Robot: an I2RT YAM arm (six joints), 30 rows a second.
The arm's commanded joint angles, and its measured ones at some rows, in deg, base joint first. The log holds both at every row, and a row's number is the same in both.
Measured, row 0: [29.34 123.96 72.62 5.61 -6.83 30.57]
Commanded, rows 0 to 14: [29.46 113.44 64.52 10.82 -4.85 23.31]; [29.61 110.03 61.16 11.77 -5.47 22.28]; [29.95 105.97 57.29 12.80 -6.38 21.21]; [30.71 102.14 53.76 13.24 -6.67 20.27]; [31.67 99.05 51.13 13.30 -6.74 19.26]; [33.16 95.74 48.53 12.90 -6.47 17.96]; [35.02 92.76 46.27 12.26 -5.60 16.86]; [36.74 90.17 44.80 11.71 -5.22 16.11]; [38.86 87.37 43.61 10.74 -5.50 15.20]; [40.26 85.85 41.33 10.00 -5.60 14.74]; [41.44 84.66 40.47 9.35 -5.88 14.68]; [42.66 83.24 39.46 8.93 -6.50 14.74]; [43.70 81.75 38.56 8.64 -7.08 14.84]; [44.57 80.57 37.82 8.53 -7.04 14.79]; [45.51 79.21 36.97 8.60 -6.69 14.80]
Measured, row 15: [43.66 81.87 38.59 8.19 -6.79 16.29]
